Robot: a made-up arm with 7 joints. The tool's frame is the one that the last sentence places.
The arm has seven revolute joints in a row. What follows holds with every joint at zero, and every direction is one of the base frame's. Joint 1 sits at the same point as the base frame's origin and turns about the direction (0, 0.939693, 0.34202). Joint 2 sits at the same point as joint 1 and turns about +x. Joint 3 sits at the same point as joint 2 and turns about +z. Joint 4 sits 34.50 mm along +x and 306.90 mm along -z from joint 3 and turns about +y. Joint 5 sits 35.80 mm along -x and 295.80 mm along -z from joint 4 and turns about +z. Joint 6 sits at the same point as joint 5 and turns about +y. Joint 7 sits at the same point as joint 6 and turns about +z. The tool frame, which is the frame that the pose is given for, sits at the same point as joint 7; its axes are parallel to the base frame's.
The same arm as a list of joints. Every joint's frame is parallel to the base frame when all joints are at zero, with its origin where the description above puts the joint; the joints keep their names.
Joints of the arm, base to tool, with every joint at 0 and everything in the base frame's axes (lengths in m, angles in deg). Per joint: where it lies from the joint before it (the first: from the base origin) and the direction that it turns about. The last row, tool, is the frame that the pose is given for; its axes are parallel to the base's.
joint 1: origin 0.0000 0.0000 0.0000 axis 0 0.9397 0.342
joint 2: origin 0.0000 0.0000 0.0000 axis +x
joint 3: origin 0.0000 0.0000 0.0000 axis +z
joint 4: origin 0.0345 0.0000 -0.3069 axis +y
joint 5: origin -0.0358 0.0000 -0.2958 axis +z
joint 6: origin 0.0000 0.0000 0.0000 axis +y
joint 7: origin 0.0000 0.0000 0.0000 axis +z
tool: origin 0.0000 0.0000 0.0000

